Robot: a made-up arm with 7 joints. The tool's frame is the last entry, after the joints.
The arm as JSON. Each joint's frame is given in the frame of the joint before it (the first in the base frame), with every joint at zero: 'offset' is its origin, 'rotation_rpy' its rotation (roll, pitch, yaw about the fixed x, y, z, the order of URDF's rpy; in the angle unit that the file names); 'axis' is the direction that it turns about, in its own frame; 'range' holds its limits. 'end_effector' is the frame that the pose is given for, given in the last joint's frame.
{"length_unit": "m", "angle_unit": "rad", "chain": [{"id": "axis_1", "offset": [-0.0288, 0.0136, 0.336], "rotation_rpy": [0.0, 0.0, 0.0], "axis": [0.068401, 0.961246, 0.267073], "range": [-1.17, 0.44]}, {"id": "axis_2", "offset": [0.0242, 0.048, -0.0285], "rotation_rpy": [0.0, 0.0, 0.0], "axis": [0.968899, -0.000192, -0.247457], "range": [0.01, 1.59]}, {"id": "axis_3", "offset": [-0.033, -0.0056, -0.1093], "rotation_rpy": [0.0, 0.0, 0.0], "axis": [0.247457, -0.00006, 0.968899], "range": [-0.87, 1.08]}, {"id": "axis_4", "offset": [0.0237, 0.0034, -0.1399], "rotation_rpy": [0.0, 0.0, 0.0], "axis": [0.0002, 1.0, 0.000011], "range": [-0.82, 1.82]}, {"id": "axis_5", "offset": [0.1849, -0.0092, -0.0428], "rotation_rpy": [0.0, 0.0, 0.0], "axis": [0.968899, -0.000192, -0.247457], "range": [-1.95, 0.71]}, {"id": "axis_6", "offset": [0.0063, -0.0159, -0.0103], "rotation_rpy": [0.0, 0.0, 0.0], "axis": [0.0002, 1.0, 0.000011], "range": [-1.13, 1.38]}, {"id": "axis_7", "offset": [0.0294, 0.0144, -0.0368], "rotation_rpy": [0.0, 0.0, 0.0], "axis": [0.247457, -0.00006, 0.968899], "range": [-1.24, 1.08]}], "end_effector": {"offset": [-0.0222, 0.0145, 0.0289], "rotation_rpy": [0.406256, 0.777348, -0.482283]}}
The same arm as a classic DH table. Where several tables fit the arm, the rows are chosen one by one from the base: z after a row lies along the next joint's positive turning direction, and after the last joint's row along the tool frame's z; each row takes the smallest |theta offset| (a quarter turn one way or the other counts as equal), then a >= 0, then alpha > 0; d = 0 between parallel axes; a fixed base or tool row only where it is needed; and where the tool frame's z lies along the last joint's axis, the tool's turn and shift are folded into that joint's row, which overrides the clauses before.
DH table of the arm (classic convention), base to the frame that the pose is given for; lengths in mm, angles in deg. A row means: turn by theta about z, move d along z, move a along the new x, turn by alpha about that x. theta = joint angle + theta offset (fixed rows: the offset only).
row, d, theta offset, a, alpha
base (fixed), 332.8, -4.07, -29.7, -74.51
axis_1, 52.1, -75.12, -34.0, -90.00
axis_2, 25.6, 74.00, 5.6, 90.00
axis_3, -243.7, 90.00, 57.6, -90.00
axis_4, -5.8, -90.00, 4.3, -90.00
axis_5, 198.4, 0.00, -8.4, 90.00
axis_6, -1.5, 90.00, 37.6, 90.00
axis_7, 18.4, 18.22, -22.7, 43.08
tool (fixed), -33.3, -50.00, 0.0, 0.00
Joint limits (deg, base to tool): -67.04..25.21 0.57..91.10 -49.85..61.88 -46.98..104.28 -111.73..40.68 -64.74..79.07 -71.05..61.88

